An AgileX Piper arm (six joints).
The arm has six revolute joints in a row. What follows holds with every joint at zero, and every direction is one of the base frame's.
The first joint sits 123 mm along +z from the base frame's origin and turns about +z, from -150 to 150 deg.
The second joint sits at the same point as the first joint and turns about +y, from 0 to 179.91 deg.
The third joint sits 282.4 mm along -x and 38.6 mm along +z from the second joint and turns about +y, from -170 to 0 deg.
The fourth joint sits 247.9 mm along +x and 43.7 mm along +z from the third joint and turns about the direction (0.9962, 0, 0.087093), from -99.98 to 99.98 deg.
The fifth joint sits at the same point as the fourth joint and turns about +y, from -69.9 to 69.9 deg.
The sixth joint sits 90.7 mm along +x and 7.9 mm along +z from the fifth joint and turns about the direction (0.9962, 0, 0.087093), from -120 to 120 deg.
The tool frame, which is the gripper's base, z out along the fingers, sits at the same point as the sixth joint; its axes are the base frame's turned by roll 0, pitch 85 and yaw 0 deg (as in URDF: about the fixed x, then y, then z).
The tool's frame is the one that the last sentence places.
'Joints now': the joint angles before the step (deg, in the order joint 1, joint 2, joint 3, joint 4, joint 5, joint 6). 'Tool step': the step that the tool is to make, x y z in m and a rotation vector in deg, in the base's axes. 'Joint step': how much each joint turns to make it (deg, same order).
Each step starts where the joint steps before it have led.
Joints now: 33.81 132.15 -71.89 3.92 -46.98 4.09
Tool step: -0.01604 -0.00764 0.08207 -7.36 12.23 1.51
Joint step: 0.00 -15.84 0.00 0.32 30.14 -1.12
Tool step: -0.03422 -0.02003 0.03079 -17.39 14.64 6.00
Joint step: 0.00 -9.52 -0.01 -3.10 31.39 -5.56
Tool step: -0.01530 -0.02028 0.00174 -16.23 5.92 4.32
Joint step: 0.00 -2.50 0.00 -10.79 16.44 -0.33
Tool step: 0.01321 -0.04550 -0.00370 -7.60 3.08 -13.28
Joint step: -4.91 0.00 0.00 -11.22 8.94 13.13
